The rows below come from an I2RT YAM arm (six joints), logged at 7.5 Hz.
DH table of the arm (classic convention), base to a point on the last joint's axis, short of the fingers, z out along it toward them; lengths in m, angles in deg. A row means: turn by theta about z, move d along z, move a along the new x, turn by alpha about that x. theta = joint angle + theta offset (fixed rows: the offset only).
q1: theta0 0, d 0.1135, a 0.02, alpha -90
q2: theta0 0, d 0, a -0.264, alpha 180
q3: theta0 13.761, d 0, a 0.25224, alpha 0
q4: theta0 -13.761, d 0, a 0.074, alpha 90
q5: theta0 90, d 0, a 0, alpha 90
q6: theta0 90, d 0.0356, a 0, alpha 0
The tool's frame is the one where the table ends.
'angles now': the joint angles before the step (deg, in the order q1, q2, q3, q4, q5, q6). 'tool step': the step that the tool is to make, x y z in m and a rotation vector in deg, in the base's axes. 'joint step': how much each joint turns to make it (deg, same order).
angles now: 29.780 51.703 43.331 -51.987 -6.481 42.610
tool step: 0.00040 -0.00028 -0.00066 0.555 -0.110 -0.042
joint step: -0.261 -0.131 -0.284 0.526 -0.480 0.023
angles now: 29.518 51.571 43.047 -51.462 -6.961 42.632
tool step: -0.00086 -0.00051 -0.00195 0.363 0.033 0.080
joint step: -0.089 -0.372 -0.612 0.392 -0.372 0.021
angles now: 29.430 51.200 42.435 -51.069 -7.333 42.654
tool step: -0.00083 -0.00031 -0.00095 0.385 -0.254 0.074
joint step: 0.001 -0.436 -0.459 0.439 -0.218 0.044
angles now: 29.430 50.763 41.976 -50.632 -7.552 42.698
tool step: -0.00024 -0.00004 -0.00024 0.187 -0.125 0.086
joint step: 0.001 -0.153 -0.152 0.196 -0.131 -0.022
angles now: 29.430 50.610 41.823 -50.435 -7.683 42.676
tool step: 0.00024 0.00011 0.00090 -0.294 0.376 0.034
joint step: 0.002 0.306 0.415 -0.589 0.045 -0.064
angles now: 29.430 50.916 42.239 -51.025 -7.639 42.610
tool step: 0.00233 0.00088 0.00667 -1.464 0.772 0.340
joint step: -0.001 1.463 2.359 -2.383 0.611 -0.744
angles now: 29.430 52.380 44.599 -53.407 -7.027 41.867
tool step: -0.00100 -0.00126 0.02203 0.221 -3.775 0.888
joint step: 0.001 -0.983 4.021 -1.791 0.984 -1.617
